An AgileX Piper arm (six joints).
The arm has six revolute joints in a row. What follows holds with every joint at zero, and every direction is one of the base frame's.
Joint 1 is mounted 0.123 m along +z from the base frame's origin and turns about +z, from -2.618 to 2.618 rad.
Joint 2 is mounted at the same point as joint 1 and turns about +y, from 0 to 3.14 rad.
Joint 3 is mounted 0.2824 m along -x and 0.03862 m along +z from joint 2 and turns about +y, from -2.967 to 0 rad.
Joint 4 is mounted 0.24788 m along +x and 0.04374 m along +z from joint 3 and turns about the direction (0.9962, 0, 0.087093), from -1.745 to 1.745 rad.
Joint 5 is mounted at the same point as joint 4 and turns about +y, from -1.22 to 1.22 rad.
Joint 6 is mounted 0.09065 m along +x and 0.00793 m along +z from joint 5 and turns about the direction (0.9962, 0, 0.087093), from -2.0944 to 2.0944 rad.
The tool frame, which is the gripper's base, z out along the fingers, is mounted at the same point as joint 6; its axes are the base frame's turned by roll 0, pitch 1.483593 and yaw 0 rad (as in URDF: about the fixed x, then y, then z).
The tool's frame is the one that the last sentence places.
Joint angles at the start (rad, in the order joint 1, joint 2, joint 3, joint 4, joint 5, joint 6):
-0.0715, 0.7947, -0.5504, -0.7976, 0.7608, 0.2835
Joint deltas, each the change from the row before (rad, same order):
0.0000, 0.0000, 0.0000, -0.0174, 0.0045, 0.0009
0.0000, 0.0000, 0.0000, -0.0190, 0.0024, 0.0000
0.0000, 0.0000, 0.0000, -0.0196, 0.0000, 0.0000
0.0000, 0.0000, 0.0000, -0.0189, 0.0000, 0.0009
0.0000, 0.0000, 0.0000, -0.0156, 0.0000, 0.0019
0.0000, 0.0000, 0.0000, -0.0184, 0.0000, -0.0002
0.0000, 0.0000, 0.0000, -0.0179, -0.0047, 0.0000
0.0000, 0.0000, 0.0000, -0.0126, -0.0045, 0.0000
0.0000, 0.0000, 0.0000, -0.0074, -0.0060, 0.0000
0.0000, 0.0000, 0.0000, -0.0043, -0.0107, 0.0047
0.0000, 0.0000, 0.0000, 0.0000, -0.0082, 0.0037
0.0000, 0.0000, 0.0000, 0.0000, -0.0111, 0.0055
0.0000, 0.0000, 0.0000, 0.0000, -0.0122, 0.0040
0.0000, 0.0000, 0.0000, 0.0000, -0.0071, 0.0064
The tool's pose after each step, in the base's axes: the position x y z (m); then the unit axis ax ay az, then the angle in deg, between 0 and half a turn. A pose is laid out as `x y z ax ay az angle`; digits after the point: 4 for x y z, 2 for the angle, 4 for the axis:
0.1353 -0.0557 0.2811 -0.0281 0.9411 -0.3369 141.69
0.1352 -0.0566 0.2819 -0.0324 0.9379 -0.3453 141.86
0.1353 -0.0574 0.2828 -0.0374 0.9346 -0.3537 141.91
0.1353 -0.0582 0.2837 -0.0418 0.9314 -0.3617 141.94
0.1354 -0.0589 0.2845 -0.0449 0.9287 -0.3681 141.95
0.1355 -0.0596 0.2854 -0.0497 0.9253 -0.3759 142.01
0.1359 -0.0601 0.2864 -0.0554 0.9221 -0.3830 141.84
0.1363 -0.0603 0.2871 -0.0597 0.9198 -0.3879 141.66
0.1368 -0.0603 0.2877 -0.0631 0.9185 -0.3904 141.39
0.1376 -0.0599 0.2882 -0.0647 0.9184 -0.3904 140.77
0.1381 -0.0595 0.2884 -0.0651 0.9190 -0.3889 140.28
0.1389 -0.0590 0.2888 -0.0653 0.9198 -0.3869 139.61
0.1398 -0.0583 0.2891 -0.0666 0.9205 -0.3850 138.92
0.1402 -0.0580 0.2893 -0.0654 0.9214 -0.3832 138.44

